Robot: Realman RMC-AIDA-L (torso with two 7-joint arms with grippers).
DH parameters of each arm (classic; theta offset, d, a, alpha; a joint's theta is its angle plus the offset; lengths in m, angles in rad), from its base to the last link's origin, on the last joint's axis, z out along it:
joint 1: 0 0.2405 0 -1.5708
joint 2: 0 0 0 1.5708
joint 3: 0 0.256 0 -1.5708
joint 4: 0 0 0 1.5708
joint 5: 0 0.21 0 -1.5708
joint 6: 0 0 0 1.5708
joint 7: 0 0.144 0 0
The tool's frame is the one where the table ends.
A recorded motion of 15 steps. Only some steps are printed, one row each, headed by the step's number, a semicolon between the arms.
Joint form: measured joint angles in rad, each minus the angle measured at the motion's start. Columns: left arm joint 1, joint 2, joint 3, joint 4, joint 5, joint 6, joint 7; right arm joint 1, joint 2, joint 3, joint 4, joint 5, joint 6, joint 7.
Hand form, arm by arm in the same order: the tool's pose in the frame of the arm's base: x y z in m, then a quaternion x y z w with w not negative. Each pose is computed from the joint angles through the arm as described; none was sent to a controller.
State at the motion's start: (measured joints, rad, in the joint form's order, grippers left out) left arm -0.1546 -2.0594 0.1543 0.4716 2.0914 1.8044 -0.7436; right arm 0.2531 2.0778 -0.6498 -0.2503 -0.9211 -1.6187 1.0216
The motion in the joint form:
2: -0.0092 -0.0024 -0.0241 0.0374 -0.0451 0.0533 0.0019; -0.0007 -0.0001 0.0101 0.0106 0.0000 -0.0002 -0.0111
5: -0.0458 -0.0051 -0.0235 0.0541 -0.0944 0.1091 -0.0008; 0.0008 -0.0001 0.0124 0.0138 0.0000 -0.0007 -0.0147
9: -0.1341 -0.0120 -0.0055 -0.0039 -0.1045 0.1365 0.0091; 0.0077 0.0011 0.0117 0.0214 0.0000 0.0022 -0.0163
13: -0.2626 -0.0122 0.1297 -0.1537 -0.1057 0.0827 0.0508; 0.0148 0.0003 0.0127 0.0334 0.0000 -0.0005 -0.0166
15: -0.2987 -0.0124 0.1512 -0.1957 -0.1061 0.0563 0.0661; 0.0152 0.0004 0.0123 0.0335 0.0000 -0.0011 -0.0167
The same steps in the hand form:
2: -0.3629 0.1870 0.0454 -0.86324 -0.15408 -0.32285 0.35616; 0.3414 0.2648 0.0638 -0.61166 0.29224 0.56291 0.47285
5: -0.3481 0.2000 0.0539 -0.85672 -0.11553 -0.35344 0.35745; 0.3414 0.2649 0.0636 -0.61116 0.29189 0.56280 0.47386
9: -0.3209 0.2255 0.0420 -0.85371 -0.08104 -0.40133 0.32178; 0.3402 0.2667 0.0614 -0.61102 0.29424 0.56364 0.47157
13: -0.2806 0.2557 0.0025 -0.86942 -0.05444 -0.43323 0.23120; 0.3390 0.2679 0.0597 -0.61016 0.29626 0.56612 0.46844
15: -0.2706 0.2633 -0.0073 -0.87195 -0.04964 -0.43665 0.21581; 0.3388 0.2680 0.0597 -0.61036 0.29598 0.56636 0.46807

